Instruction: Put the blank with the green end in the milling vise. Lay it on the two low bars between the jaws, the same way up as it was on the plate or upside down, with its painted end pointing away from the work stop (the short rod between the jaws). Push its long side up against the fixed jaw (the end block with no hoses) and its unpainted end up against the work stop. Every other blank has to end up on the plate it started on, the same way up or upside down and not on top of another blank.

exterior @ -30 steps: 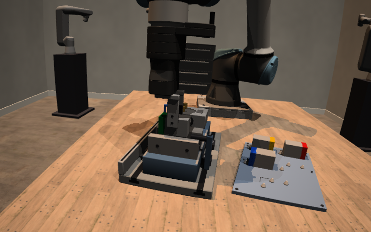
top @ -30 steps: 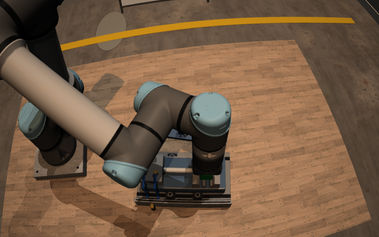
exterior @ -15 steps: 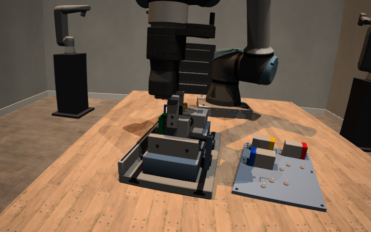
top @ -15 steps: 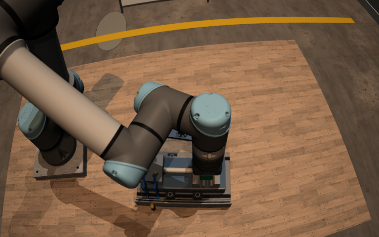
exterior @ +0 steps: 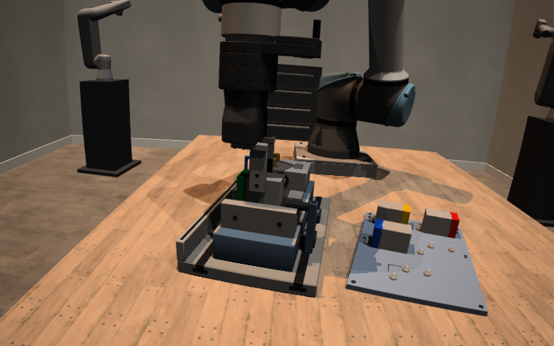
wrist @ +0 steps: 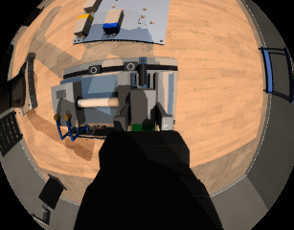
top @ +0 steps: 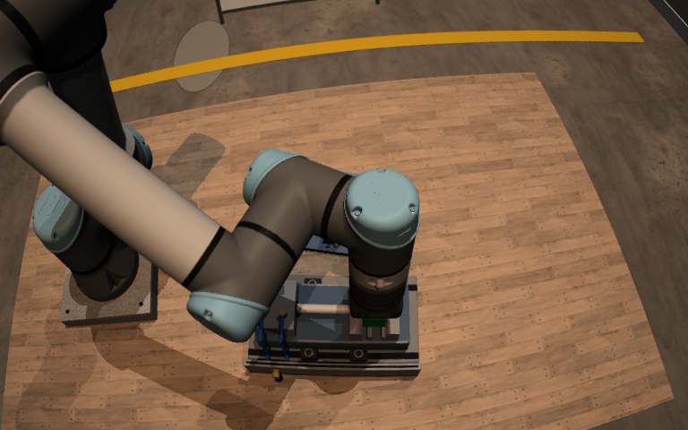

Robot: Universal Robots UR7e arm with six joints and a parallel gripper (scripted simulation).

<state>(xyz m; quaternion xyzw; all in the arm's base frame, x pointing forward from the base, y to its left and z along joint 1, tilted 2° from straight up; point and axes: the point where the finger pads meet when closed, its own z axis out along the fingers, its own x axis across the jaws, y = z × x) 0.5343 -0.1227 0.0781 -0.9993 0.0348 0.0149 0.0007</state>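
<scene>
Now: hand 20 mm above the green-ended blank. Round my hand: hosed end block (160 mm behind, 50 mm below, 20 mm to the left); then work stop rod (50 mm to the left, 40 mm below); then fixed jaw (50 mm below, 30 mm ahead).
</scene>
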